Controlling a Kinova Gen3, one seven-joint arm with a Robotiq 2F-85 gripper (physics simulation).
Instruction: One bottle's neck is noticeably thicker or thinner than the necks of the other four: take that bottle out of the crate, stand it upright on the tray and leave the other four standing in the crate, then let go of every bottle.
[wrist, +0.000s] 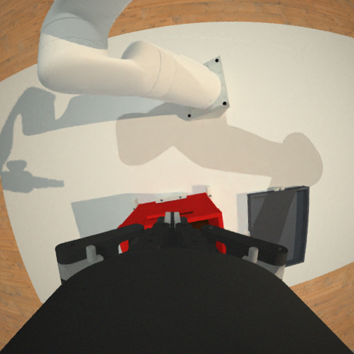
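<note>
The red crate (202, 204) stands in the lower middle of the wrist view, largely hidden behind my gripper. A bit of brown shows inside it near its right wall, but the bottles and their necks cannot be made out. My gripper (171, 220) is shut with its fingertips together and nothing between them; it appears in front of the crate. The dark grey tray (306, 225) lies to the right of the crate, partly in shadow. No bottle shows on the visible part of the tray.
The white arm's base plate (223, 95) is fixed at the upper middle, with the arm (175, 75) reaching to the upper left. Shadows of the arm fall across the pale table top (270, 65). Wooden floor (320, 305) shows around the table's edges.
</note>
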